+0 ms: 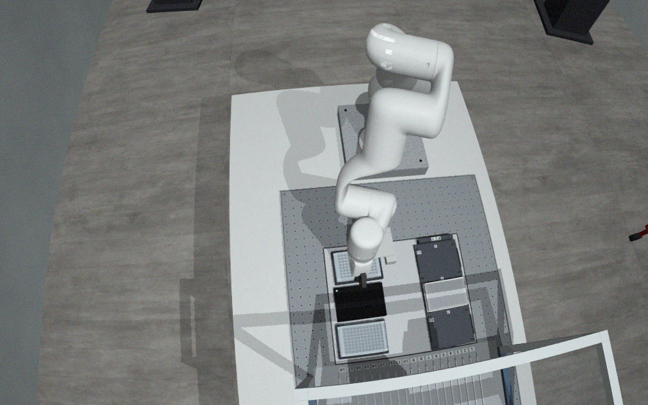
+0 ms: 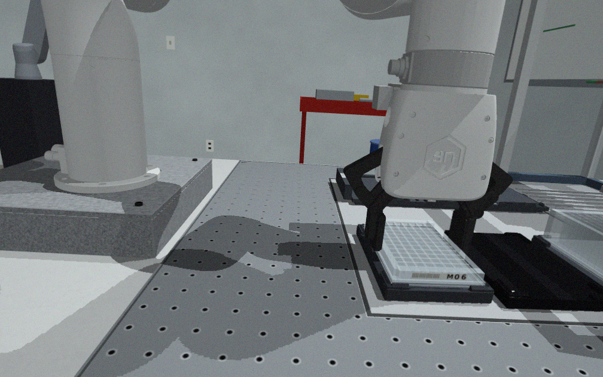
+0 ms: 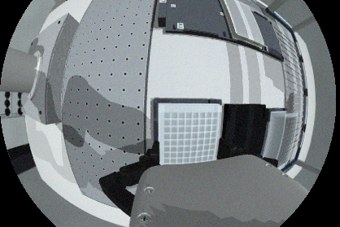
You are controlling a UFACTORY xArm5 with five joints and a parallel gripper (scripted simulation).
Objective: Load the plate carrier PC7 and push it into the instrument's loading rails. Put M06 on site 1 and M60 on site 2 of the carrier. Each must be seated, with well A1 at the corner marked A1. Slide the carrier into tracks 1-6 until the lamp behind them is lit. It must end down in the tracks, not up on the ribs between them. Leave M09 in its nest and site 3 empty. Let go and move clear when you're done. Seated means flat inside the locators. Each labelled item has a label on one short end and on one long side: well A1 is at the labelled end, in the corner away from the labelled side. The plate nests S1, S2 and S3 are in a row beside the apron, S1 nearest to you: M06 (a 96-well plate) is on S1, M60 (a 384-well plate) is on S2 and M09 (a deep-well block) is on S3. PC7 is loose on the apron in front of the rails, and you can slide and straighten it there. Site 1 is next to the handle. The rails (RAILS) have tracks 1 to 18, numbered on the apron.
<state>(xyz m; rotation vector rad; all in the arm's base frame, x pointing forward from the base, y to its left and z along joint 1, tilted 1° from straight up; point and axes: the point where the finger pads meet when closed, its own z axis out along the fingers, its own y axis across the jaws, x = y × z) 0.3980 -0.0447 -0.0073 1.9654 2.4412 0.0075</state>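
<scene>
The plate M06 is 10 mm below my hand. From my hand the other things lie so: plate nest S1 (20 mm below); then plate carrier PC7 (270 mm to the left, 70 mm ahead, 10 mm below); then plate nest S2 (110 mm ahead, 20 mm to the left, 20 mm below).
</scene>
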